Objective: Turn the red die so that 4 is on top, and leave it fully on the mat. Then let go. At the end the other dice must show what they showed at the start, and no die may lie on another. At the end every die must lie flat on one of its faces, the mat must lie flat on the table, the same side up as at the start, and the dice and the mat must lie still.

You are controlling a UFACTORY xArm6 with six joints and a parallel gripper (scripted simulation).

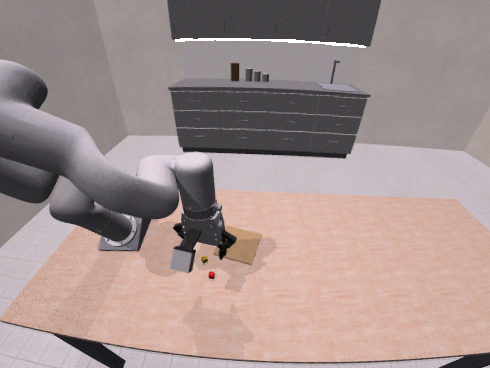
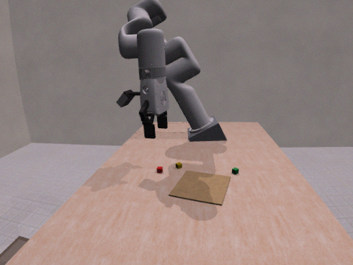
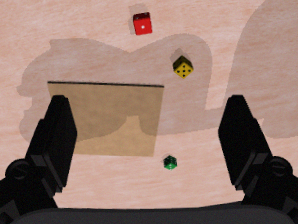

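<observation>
My gripper is now 130 mm above the red die. Also, from my hand: green die (240 mm to the left, 130 mm below, 20 mm behind); then yellow die (130 mm below, 60 mm to the left, 40 mm behind); then mat (140 mm to the left, 140 mm below, 70 mm ahead).
</observation>
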